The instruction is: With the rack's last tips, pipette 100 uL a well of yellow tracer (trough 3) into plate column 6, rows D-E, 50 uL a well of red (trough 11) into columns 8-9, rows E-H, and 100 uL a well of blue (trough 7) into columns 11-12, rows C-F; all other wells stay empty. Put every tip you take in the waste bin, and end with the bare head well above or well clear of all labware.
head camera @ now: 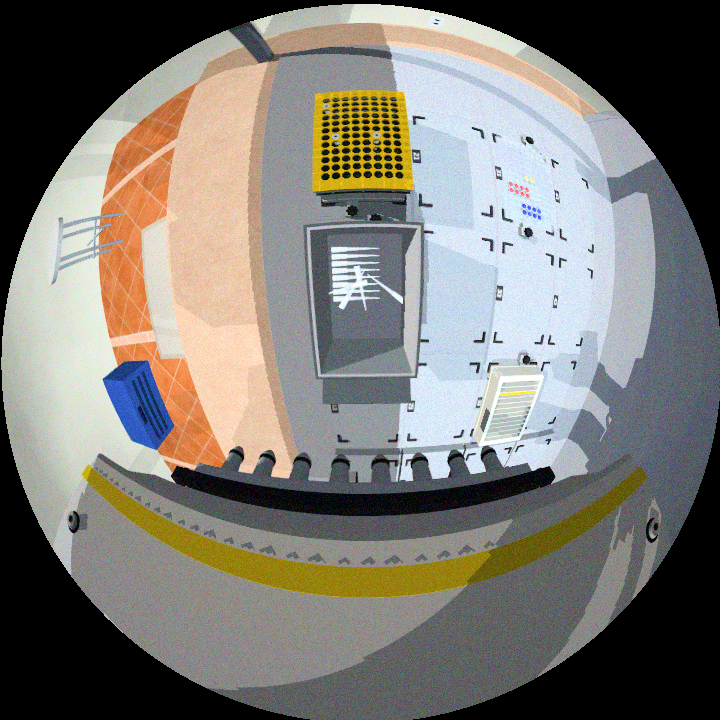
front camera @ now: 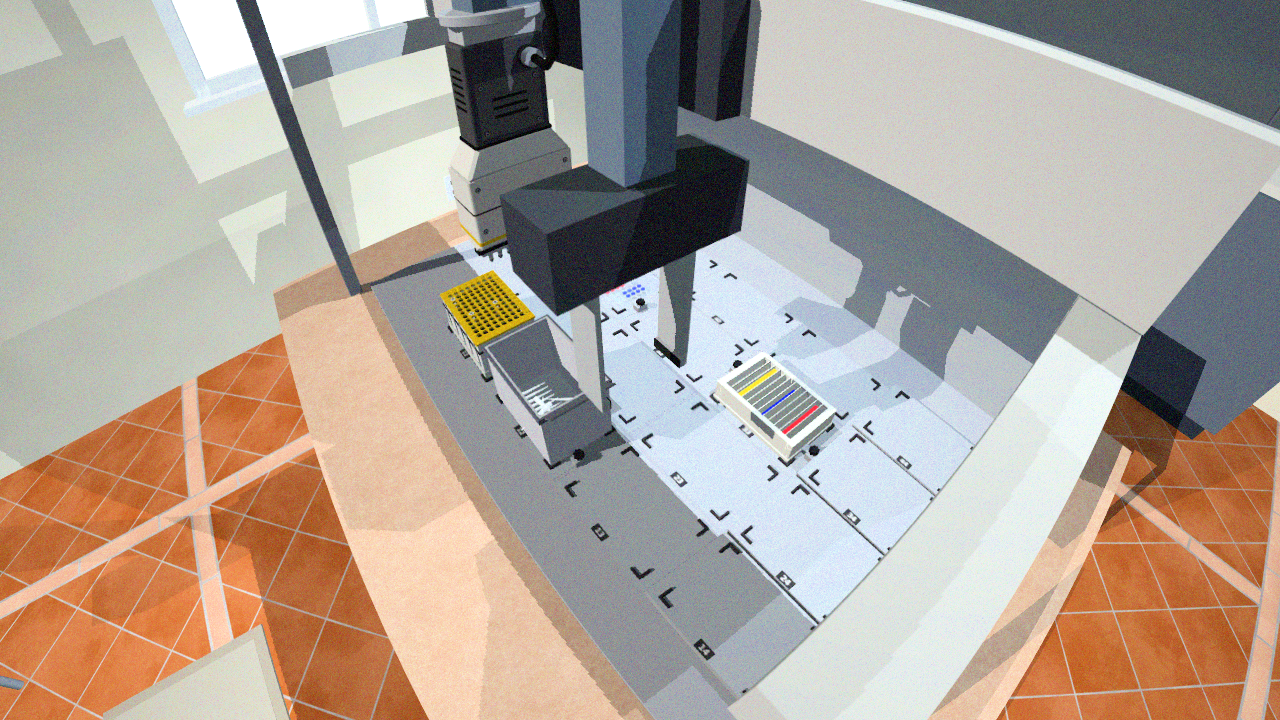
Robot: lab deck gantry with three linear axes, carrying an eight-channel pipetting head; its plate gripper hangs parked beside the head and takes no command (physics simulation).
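Observation:
The pipetting head (front camera: 508, 183) is at the back left, by the tip rack; its eight nozzles (head camera: 380, 464) are bare. The yellow tip rack (front camera: 506, 337) (head camera: 362, 184) has mostly dark holes, with a few pale spots that I cannot identify. The grey waste bin (front camera: 575, 434) (head camera: 310, 302) holds a pile of white tips. On the plate, two yellow wells (head camera: 529, 179), a red block (head camera: 518, 189) and a blue block (head camera: 531, 211) (front camera: 633, 290) show; in the front view it is mostly hidden. The trough rack (front camera: 759, 429) (head camera: 492, 389) shows yellow, blue and red strips. The parked gripper (front camera: 631, 380) is open and empty.
The gripper's dark block (front camera: 626, 223) hangs in front of the plate in the front view, one finger beside the bin. Black knobs (front camera: 813, 450) (head camera: 526, 232) stand by the labware. A blue box (head camera: 137, 402) lies off the deck at the left in the head view.

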